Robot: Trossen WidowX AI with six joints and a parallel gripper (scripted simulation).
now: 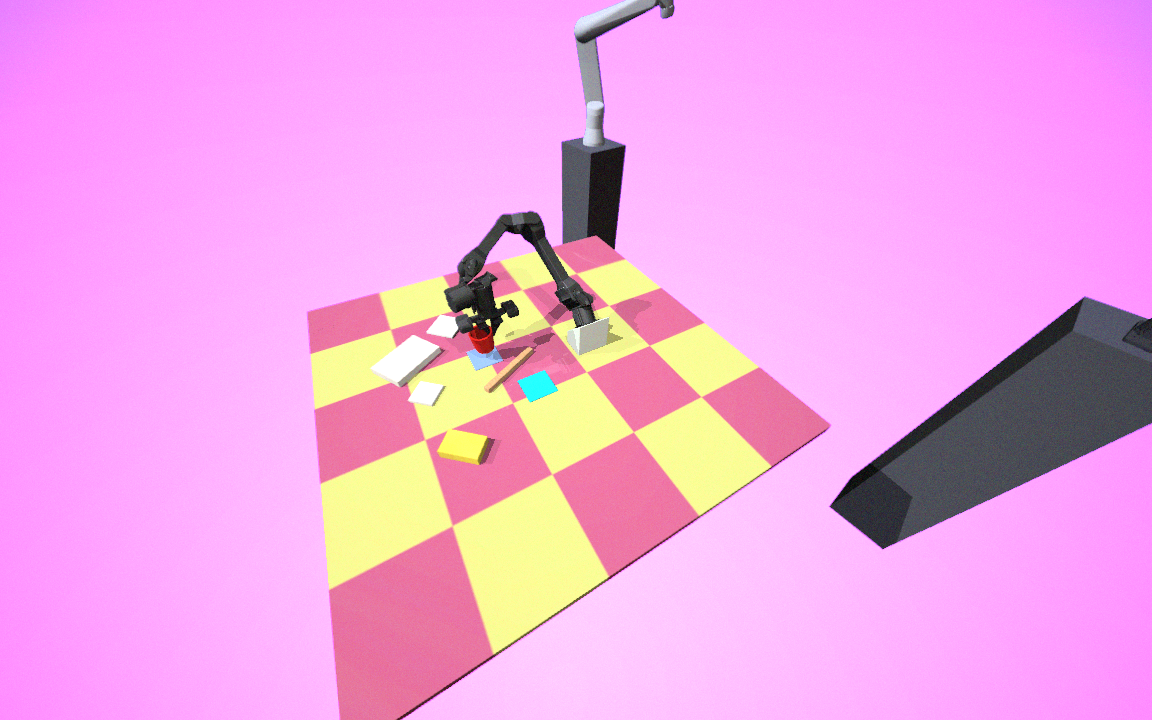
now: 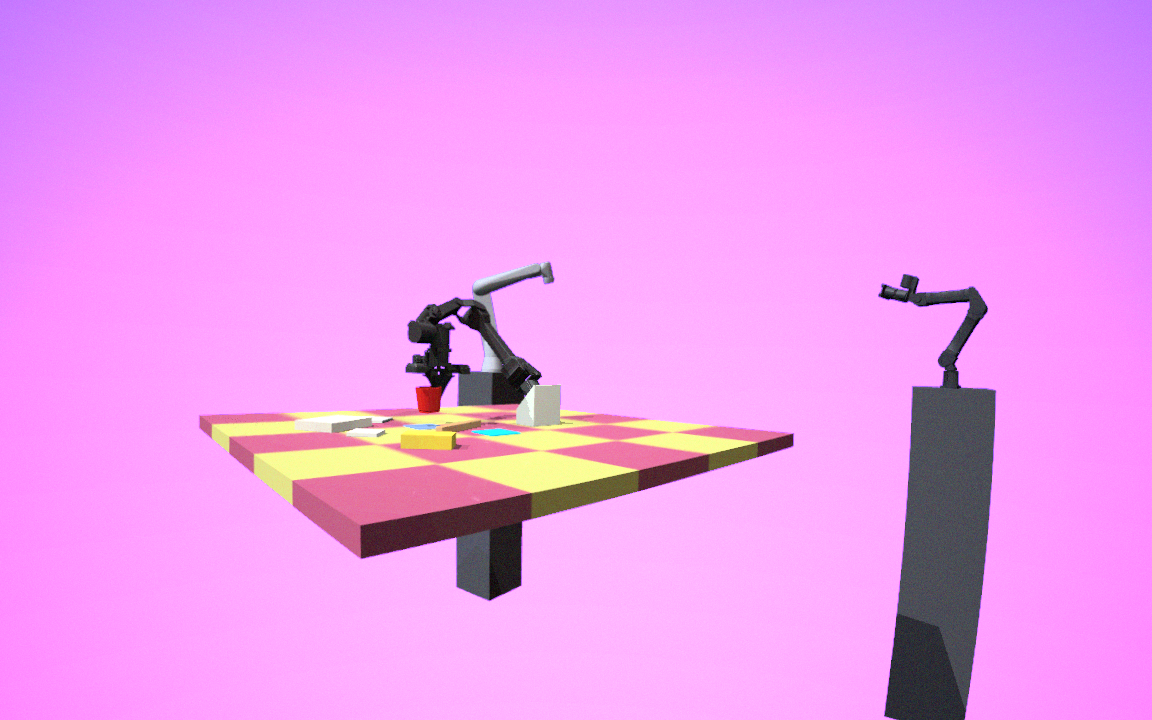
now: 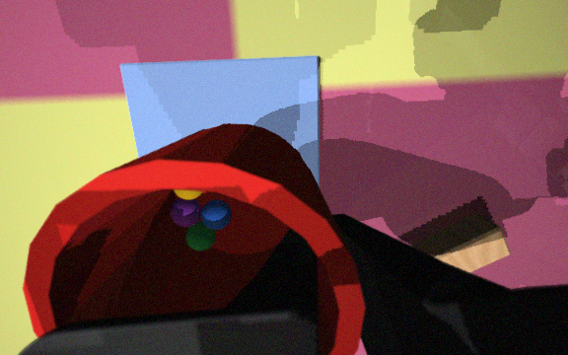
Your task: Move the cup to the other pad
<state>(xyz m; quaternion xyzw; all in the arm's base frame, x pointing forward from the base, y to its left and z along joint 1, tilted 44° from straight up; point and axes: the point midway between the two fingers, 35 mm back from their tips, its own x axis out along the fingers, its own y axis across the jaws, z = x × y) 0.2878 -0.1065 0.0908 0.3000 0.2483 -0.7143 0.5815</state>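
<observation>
My gripper tip is now 20 cm to the right of the cyan pad, 9 cm above it and 3 cm past it. Round my gripper tip: wooden stick 10 cm to the left, 8 cm below; then red cup 3 cm ahead, 1 cm to the right; then light blue pad 9 cm below, 4 cm ahead, 1 cm to the right.
</observation>
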